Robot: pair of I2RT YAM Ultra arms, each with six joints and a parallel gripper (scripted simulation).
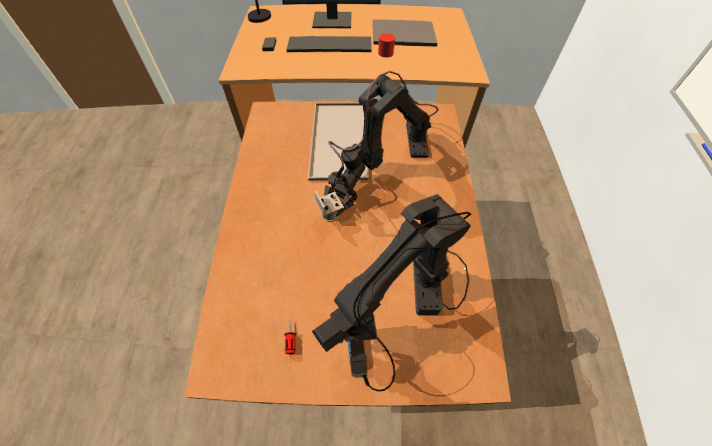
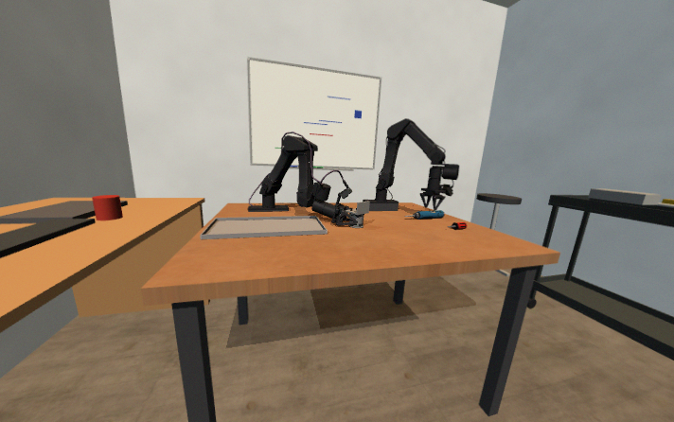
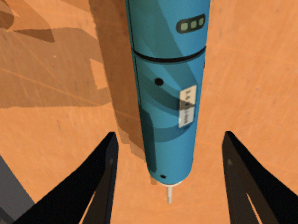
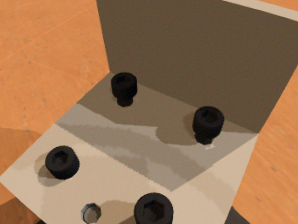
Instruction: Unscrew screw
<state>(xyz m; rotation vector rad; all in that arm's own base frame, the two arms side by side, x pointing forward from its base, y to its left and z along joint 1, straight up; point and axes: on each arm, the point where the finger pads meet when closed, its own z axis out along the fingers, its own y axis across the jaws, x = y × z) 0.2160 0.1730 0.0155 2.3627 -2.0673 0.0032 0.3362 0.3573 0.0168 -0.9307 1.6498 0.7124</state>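
My right hand is 5 cm below the l-shaped bracket. From my right hand the other things lie so: small red screwdriver: 8 cm ahead, 43 cm to the left, 1 cm below; then grey bit: 8 cm behind, 29 cm to the left; then grey tray: 36 cm to the right, 2 cm below.
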